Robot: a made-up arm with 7 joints.
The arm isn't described. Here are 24 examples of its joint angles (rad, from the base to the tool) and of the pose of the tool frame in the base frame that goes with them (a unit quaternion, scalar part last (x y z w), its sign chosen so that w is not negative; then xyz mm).
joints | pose
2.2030 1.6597 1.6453 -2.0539 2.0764 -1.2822 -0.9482 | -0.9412 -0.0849 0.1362 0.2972 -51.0 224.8 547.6
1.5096 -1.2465 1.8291 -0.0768 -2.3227 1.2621 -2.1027 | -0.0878 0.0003 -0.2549 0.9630 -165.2 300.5 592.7
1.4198 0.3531 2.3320 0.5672 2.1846 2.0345 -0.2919 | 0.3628 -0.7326 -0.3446 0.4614 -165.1 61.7 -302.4
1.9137 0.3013 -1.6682 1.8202 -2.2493 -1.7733 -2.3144 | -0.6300 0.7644 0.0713 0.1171 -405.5 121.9 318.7
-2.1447 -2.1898 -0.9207 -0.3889 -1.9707 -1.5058 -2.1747 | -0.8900 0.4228 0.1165 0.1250 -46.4 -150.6 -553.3
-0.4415 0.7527 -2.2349 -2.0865 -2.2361 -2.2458 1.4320 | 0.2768 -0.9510 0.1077 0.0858 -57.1 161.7 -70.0
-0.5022 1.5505 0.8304 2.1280 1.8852 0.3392 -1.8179 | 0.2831 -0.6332 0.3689 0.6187 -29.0 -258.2 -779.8
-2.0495 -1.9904 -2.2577 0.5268 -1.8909 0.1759 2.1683 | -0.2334 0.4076 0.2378 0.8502 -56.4 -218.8 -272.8
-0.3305 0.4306 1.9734 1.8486 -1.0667 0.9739 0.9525 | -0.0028 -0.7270 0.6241 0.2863 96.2 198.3 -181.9
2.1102 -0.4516 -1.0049 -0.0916 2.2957 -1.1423 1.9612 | -0.2780 0.4077 -0.5188 0.6981 -176.9 -39.3 408.7
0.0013 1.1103 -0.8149 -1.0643 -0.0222 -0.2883 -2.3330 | -0.5032 0.2676 -0.8173 0.0850 246.3 314.5 -285.8
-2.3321 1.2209 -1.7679 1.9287 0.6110 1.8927 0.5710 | -0.9494 0.0667 -0.2098 0.2239 -416.0 -349.8 284.3
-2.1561 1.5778 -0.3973 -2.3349 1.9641 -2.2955 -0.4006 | -0.0634 0.9485 0.1615 0.2652 87.5 -750.7 -223.4
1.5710 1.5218 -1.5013 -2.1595 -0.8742 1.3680 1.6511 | 0.9740 0.0198 -0.1301 0.1843 -177.6 417.1 690.9
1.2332 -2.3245 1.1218 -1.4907 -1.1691 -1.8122 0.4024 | -0.3898 0.1232 -0.8591 0.3078 -32.0 318.9 453.2
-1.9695 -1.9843 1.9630 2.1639 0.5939 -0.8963 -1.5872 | 0.4549 0.0712 0.8463 0.2680 451.5 92.6 -260.7
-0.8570 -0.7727 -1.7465 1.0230 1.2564 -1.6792 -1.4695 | 0.7565 0.0438 0.4389 0.4829 78.5 283.7 -409.2
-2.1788 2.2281 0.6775 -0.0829 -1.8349 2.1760 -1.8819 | 0.2338 -0.8612 0.4077 0.1934 251.9 -564.3 -532.9
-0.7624 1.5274 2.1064 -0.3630 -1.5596 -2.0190 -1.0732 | -0.0113 0.0350 -0.1106 0.9932 -34.3 -158.8 -3.7
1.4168 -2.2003 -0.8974 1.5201 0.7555 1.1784 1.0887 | 0.2391 -0.5574 -0.7932 0.0541 554.9 -235.2 434.8
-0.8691 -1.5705 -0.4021 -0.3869 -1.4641 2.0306 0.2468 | 0.6431 -0.5635 0.4220 0.3013 354.5 529.3 -349.8
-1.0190 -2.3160 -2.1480 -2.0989 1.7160 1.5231 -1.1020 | -0.4015 -0.6625 0.5916 0.2232 -56.4 -229.5 69.0
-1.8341 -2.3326 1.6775 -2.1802 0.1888 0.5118 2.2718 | -0.9275 0.0434 0.3604 0.0893 18.5 -218.4 -126.5
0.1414 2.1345 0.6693 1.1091 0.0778 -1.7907 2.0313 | -0.8402 -0.5194 -0.0799 0.1337 427.3 154.1 -46.3
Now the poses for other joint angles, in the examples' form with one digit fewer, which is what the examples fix.
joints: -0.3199 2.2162 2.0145 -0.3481 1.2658 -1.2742 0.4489
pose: 0.880 -0.096 0.303 0.352 61 337 -330
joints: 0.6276 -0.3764 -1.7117 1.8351 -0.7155 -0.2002 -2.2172
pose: -0.064 -0.909 -0.033 0.410 -310 411 64
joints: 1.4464 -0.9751 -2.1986 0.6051 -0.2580 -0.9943 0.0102
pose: -0.893 0.138 0.006 0.427 -36 71 711
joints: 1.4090 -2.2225 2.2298 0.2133 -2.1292 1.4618 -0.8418
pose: -0.609 -0.379 0.048 0.695 -304 92 381
